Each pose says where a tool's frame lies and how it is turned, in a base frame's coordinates. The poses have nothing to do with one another.
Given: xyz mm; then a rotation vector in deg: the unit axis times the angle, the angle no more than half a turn.
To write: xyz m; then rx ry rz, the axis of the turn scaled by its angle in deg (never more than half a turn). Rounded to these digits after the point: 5 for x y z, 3 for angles.
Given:
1: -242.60, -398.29, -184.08, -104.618, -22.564, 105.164
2: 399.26, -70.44, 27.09, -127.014, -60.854, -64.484
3: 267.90, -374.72, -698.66, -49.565, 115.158, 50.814
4: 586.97, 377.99, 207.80, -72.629, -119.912, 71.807
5: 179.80, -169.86, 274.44, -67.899, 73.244, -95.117
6: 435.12, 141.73, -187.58, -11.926, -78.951, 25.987
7: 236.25, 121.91, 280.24, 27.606, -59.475, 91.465
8: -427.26, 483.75, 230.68, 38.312, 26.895, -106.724
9: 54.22, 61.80, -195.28, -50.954, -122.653, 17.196
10: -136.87, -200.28, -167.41, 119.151, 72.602, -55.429
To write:
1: -0.24260, -0.39829, -0.18408, -104.618, -22.564, 105.164
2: 0.39926, -0.07044, 0.02709, -127.014, -60.854, -64.484
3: 0.26790, -0.37472, -0.69866, -49.565, 115.158, 50.814
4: 0.58697, 0.37799, 0.20780, -72.629, -119.912, 71.807
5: 0.17980, -0.16986, 0.27444, -67.899, 73.244, -95.117
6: 0.43512, 0.14173, -0.18758, -11.926, -78.951, 25.987
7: 0.23625, 0.12191, 0.28024, 27.606, -59.475, 91.465
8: -0.42726, 0.48375, 0.23068, 38.312, 26.895, -106.724
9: 0.05422, 0.06180, -0.19528, -50.954, -122.653, 17.196
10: -0.13687, -0.20028, -0.16741, 119.151, 72.602, -55.429
